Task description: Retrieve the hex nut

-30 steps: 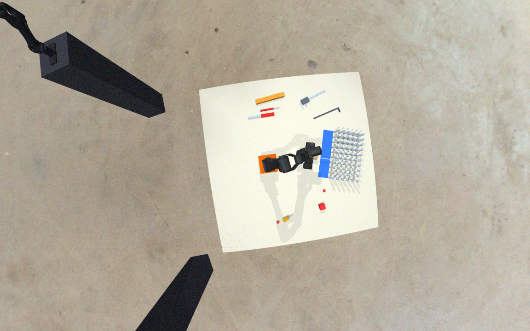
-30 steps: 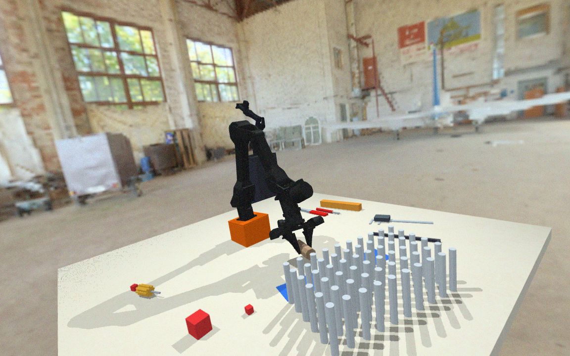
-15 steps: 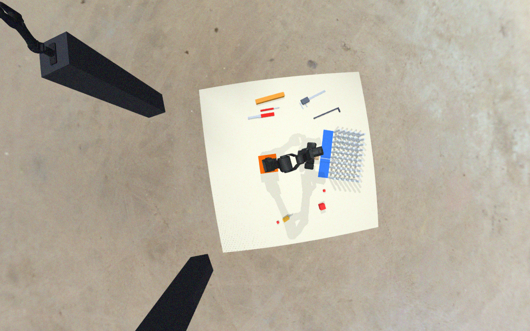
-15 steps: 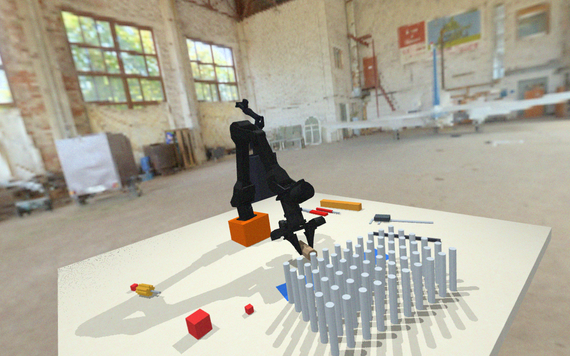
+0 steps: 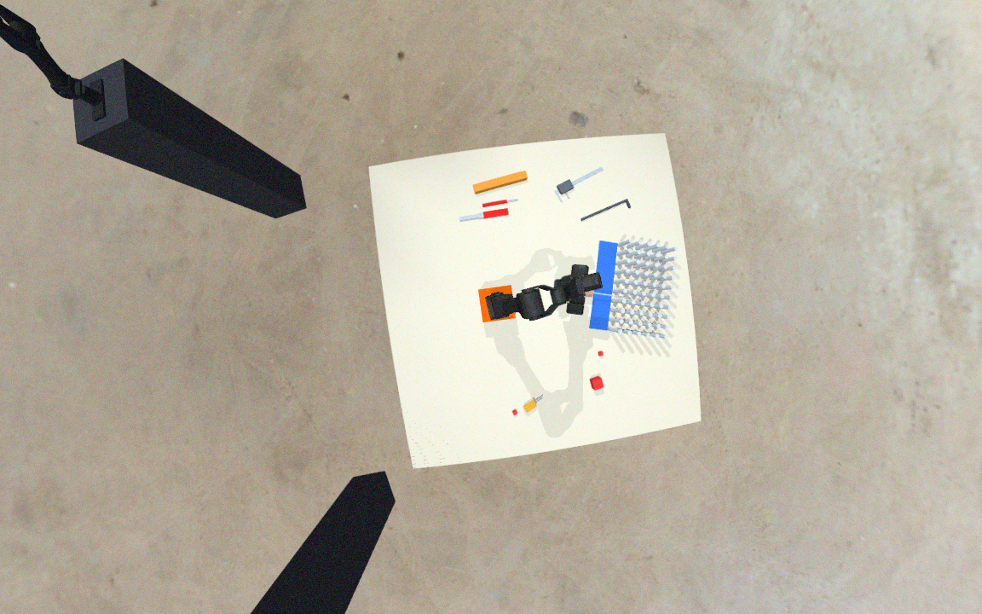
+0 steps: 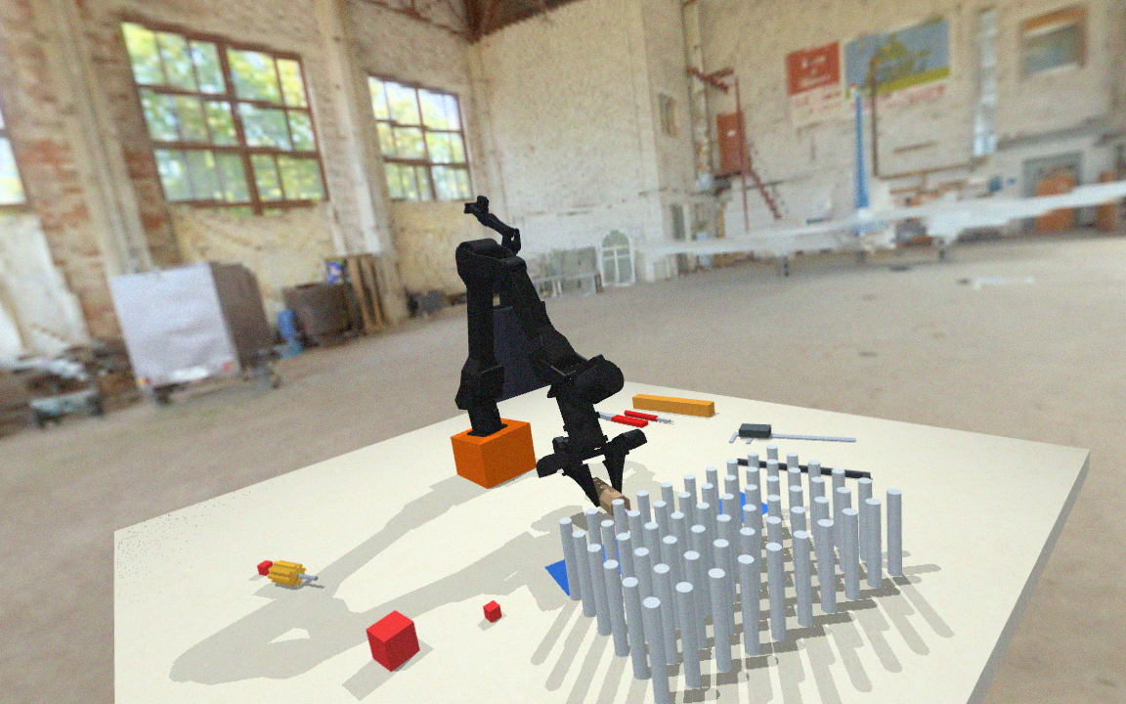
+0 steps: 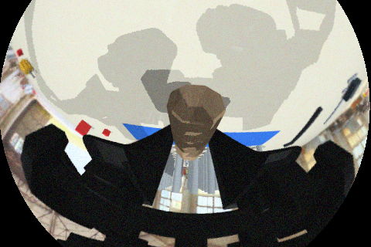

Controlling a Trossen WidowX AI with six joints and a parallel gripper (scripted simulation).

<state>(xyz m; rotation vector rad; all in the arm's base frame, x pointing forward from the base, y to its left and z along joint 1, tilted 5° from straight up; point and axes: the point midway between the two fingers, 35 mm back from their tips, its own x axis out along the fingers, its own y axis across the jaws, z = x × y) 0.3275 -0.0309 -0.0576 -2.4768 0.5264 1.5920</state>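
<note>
Now: gripper tip 11 cm short of the blue taped strip and 3 cm above it. Also, from my gripper tip: small yellow screwdriver (31 cm behind, 40 cm to the right, 1 cm below); then orange bar (21 cm behind, 51 cm to the left, 1 cm below).
</note>
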